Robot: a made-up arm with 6 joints.
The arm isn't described. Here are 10 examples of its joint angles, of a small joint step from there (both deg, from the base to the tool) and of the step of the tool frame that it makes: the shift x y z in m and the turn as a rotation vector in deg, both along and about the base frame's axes.
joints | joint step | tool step
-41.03 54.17 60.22 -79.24 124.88 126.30 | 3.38 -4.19 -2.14 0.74 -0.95 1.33 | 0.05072 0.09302 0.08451 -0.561 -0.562 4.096
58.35 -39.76 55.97 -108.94 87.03 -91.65 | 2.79 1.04 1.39 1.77 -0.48 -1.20 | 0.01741 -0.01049 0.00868 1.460 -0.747 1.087
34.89 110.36 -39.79 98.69 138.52 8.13 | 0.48 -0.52 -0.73 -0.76 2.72 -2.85 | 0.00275 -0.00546 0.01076 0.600 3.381 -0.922
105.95 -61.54 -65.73 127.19 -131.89 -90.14 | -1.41 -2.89 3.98 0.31 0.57 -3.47 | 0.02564 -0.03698 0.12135 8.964 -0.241 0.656
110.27 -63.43 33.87 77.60 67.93 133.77 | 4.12 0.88 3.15 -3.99 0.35 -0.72 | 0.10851 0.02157 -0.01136 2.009 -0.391 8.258
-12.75 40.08 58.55 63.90 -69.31 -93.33 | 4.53 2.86 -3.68 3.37 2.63 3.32 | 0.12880 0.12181 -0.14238 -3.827 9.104 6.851
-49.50 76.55 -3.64 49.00 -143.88 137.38 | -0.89 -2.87 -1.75 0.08 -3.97 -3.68 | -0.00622 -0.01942 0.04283 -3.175 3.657 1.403
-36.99 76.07 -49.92 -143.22 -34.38 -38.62 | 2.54 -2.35 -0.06 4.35 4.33 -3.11 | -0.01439 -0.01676 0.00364 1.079 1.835 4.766
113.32 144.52 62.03 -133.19 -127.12 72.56 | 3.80 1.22 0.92 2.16 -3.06 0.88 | 0.01271 -0.04314 -0.01124 1.370 2.401 5.628
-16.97 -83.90 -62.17 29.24 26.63 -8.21 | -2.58 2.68 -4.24 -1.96 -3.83 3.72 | 0.03934 -0.04246 -0.11714 2.660 9.185 -6.045
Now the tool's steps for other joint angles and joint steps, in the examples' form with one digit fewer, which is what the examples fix.
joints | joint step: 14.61 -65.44 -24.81 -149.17 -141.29 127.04 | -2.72 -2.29 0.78 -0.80 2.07 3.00
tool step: -0.0287 -0.0254 0.0363 4.52 -1.25 -2.64
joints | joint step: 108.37 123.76 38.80 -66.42 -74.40 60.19 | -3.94 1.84 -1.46 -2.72 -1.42 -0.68
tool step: 0.0312 -0.0896 -0.0019 -4.61 -0.07 -6.76
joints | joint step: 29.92 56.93 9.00 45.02 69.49 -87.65 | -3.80 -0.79 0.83 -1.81 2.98 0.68
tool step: 0.0446 -0.1021 0.0282 3.97 -2.65 -3.86
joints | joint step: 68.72 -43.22 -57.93 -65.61 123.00 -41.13 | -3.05 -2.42 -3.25 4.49 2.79 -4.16
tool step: 0.0422 -0.0552 -0.0267 0.56 -7.67 -2.18
